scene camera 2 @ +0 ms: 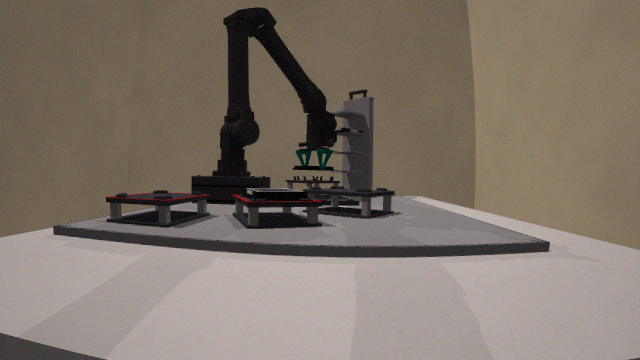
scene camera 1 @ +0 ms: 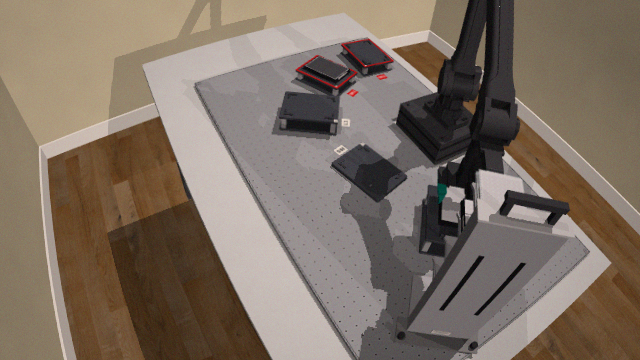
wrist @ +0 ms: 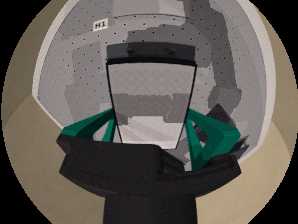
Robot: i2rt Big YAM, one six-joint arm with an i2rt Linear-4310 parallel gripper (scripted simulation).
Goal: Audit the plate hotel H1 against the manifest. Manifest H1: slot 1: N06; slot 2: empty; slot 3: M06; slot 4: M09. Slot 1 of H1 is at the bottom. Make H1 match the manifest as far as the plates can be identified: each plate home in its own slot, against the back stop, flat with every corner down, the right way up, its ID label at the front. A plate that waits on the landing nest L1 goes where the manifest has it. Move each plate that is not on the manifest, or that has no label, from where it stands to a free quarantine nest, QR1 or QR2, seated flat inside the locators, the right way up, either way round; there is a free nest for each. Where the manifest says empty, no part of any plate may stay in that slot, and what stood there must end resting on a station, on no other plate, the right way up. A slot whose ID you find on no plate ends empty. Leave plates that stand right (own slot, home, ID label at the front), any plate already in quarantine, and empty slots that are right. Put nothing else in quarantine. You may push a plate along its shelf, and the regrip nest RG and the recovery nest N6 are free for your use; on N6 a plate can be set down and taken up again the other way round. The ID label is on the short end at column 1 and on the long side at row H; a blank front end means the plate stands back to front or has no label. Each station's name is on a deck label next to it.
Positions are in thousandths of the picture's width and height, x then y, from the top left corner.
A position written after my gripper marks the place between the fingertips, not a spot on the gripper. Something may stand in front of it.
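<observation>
You'd find my gripper here (scene camera 2: 490,474), and you'd see my gripper here too (wrist: 505,498). There's a plate hotel H1 (scene camera 2: 565,451), and there's a white plate (scene camera 1: 768,518). In the wrist view the white plate is out of frame.
</observation>
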